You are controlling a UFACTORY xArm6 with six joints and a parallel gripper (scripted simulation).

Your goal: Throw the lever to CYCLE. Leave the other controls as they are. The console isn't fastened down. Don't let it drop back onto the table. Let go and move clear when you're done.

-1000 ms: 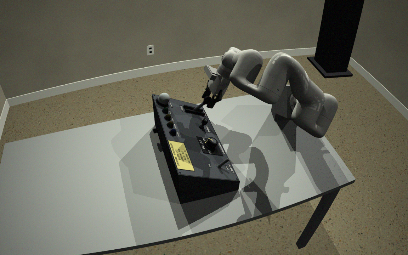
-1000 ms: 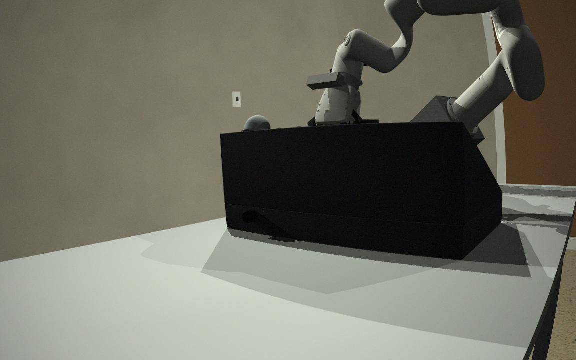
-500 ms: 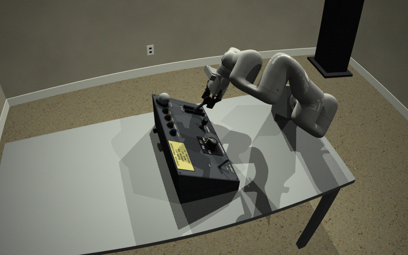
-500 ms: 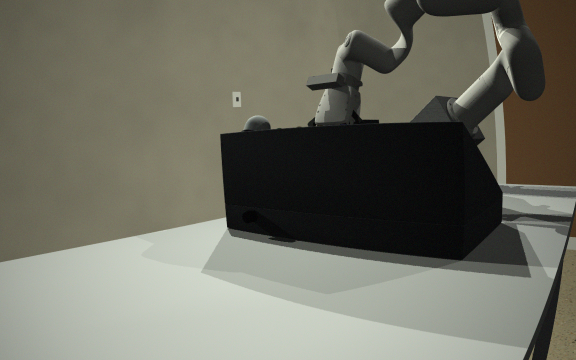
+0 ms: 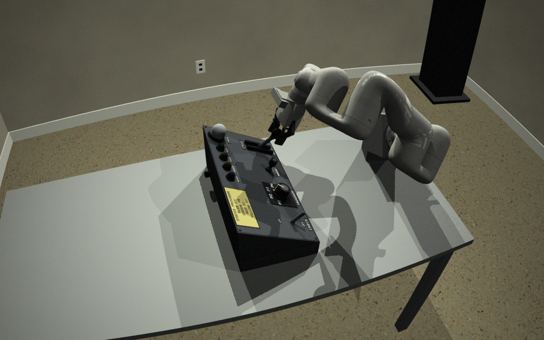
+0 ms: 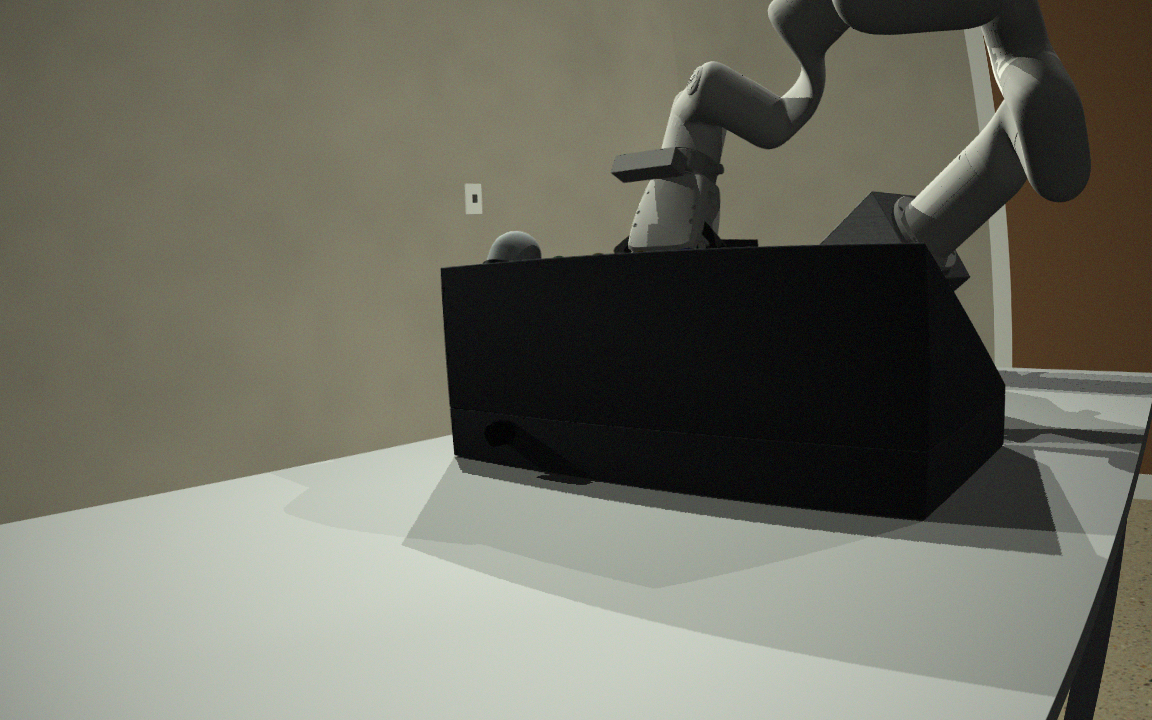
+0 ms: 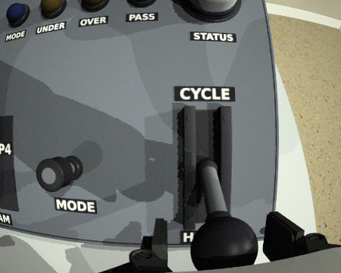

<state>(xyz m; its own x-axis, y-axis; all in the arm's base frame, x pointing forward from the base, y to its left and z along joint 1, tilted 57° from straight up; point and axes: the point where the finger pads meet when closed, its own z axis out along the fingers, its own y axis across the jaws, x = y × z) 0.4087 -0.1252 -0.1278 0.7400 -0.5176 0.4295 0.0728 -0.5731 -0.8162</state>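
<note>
My gripper is now 12 cm to the right of the mode button, 5 cm short of it and 2 cm above it. The rest, counted from my hand: check toggle 36 cm to the left, 3 cm below, 3 cm ahead; then dark console 19 cm to the left, 8 cm ahead, 5 cm below; then program dial 24 cm to the left, 5 cm ahead, 2 cm below.
</note>
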